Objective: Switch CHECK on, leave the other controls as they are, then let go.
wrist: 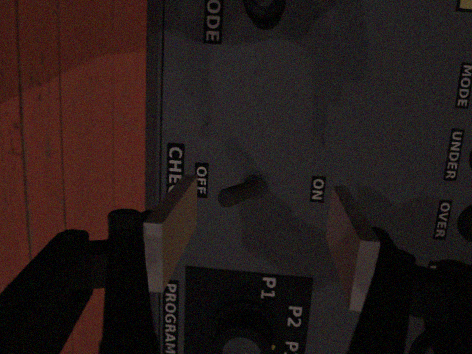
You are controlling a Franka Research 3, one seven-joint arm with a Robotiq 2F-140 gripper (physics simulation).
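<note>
The CHECK switch [242, 192] is a short dark toggle lever on the grey panel [265, 100], a little above the middle of the wrist view's lower half. Its free end points left, toward the OFF label [201, 180]; the ON label [317, 189] is on its right. The CHECK label [175, 165] at the panel's left edge is partly hidden by the left finger. My gripper [262, 206] is partly open, with one pale pad on each side of the lever. The lever stands between the pads, apart from both, nearer the left one.
A dark round MODE control [265, 12] is at the top. The PROGRAM knob [242, 346] sits on a black plate [202, 295] below the switch. Labels MODE, UNDER and OVER and dark round parts line the right edge. A red-brown planked surface [75, 150] lies left of the panel.
</note>
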